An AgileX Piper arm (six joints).
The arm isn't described. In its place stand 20 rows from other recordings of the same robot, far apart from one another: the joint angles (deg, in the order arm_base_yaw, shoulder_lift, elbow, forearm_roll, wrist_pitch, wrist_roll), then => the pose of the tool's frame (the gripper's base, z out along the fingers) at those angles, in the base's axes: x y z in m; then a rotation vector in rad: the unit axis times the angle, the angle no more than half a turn.
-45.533, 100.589, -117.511, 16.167, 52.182, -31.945 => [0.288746 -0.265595 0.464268 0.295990 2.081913 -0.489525]
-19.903, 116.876, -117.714, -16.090, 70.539, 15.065 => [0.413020 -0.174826 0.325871 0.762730 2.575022 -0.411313]
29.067, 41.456, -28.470, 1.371, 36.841, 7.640 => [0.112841 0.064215 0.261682 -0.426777 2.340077 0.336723]
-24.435, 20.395, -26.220, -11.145, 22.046, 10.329 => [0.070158 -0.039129 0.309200 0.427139 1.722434 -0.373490]
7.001, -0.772, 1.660, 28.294, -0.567, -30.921 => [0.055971 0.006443 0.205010 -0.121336 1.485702 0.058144]
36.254, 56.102, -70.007, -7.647, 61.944, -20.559 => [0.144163 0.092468 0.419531 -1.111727 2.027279 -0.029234]
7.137, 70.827, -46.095, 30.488, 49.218, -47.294 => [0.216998 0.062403 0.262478 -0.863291 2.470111 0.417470]
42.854, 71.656, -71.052, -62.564, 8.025, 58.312 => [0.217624 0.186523 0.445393 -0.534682 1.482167 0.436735]
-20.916, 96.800, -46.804, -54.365, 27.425, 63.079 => [0.272259 -0.140521 0.162700 0.867470 2.483921 -0.560126]
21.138, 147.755, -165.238, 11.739, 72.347, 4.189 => [0.497961 0.211442 0.289301 -0.374842 2.438630 0.460800]
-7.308, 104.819, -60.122, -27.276, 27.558, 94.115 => [0.349362 -0.064256 0.162550 1.699332 2.038594 0.065681]
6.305, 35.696, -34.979, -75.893, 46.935, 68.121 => [0.111218 -0.052582 0.348250 0.453353 1.677649 -0.626215]
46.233, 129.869, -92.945, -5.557, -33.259, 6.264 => [0.360332 0.383171 0.202958 -0.644230 1.456216 0.697889]
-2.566, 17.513, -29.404, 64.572, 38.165, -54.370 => [0.053557 0.048435 0.336365 -0.363017 1.577583 0.498375]
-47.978, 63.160, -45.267, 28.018, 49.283, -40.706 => [0.158326 -0.127302 0.285276 0.443818 2.454818 -0.022383]
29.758, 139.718, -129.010, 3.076, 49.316, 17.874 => [0.470656 0.273355 0.198579 -0.238282 2.565339 0.388706]
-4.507, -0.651, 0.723, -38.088, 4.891, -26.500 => [0.055424 -0.009170 0.203532 -0.780905 1.441010 -0.980980]
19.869, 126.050, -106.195, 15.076, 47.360, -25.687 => [0.453429 0.182375 0.207262 -0.858932 2.490730 0.280796]
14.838, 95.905, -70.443, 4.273, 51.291, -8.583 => [0.325985 0.091834 0.246613 -0.521690 2.776442 0.117411]
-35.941, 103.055, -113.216, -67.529, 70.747, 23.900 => [0.257202 -0.284519 0.452315 1.067018 1.966190 -1.628149]
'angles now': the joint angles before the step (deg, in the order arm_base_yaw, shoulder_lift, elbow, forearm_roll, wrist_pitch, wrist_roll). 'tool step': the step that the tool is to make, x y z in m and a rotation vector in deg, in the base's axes. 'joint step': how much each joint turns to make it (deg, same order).
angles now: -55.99 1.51 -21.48 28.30 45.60 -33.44
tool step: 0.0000 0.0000 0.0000 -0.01 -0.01 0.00
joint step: 0.00 -0.01 0.00 0.01 -0.01 -0.01
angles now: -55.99 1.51 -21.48 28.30 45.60 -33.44
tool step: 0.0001 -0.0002 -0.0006 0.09 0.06 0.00
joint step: 0.03 0.00 0.12 -0.03 -0.02 0.02
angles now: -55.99 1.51 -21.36 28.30 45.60 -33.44
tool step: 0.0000 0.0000 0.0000 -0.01 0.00 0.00
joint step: 0.00 0.00 0.00 0.00 0.00 -0.01
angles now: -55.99 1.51 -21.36 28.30 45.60 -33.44
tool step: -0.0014 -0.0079 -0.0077 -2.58 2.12 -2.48
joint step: 0.57 -0.01 1.95 -4.24 -3.24 0.10
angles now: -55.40 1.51 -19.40 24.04 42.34 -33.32
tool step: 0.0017 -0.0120 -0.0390 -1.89 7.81 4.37
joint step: 10.00 -0.14 7.81 -10.41 -4.86 2.27
